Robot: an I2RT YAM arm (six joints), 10 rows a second.
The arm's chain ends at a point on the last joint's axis. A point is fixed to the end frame.
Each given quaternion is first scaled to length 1.
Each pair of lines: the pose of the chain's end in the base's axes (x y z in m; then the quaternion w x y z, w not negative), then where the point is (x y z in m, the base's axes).
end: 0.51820, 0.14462, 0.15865, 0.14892, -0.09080, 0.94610, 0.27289
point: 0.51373 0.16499 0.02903
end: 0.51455, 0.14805, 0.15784, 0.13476, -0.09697, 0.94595, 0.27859
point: 0.50649 0.16912 0.02850
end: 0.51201, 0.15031, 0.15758, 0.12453, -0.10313, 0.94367, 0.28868
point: 0.50126 0.17335 0.02877
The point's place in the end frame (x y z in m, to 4 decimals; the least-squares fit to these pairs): 0.0453 -0.0453 0.1146
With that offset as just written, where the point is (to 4 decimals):
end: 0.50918, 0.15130, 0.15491, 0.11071, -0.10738, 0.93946, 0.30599
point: 0.4946 0.1781 0.0272
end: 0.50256, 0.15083, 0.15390, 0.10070, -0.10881, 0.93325, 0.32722
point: 0.4848 0.1826 0.0278
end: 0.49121, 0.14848, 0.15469, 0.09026, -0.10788, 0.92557, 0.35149
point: 0.4701 0.1861 0.0307
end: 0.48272, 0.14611, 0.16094, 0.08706, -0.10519, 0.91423, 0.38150
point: 0.4599 0.1913 0.0398
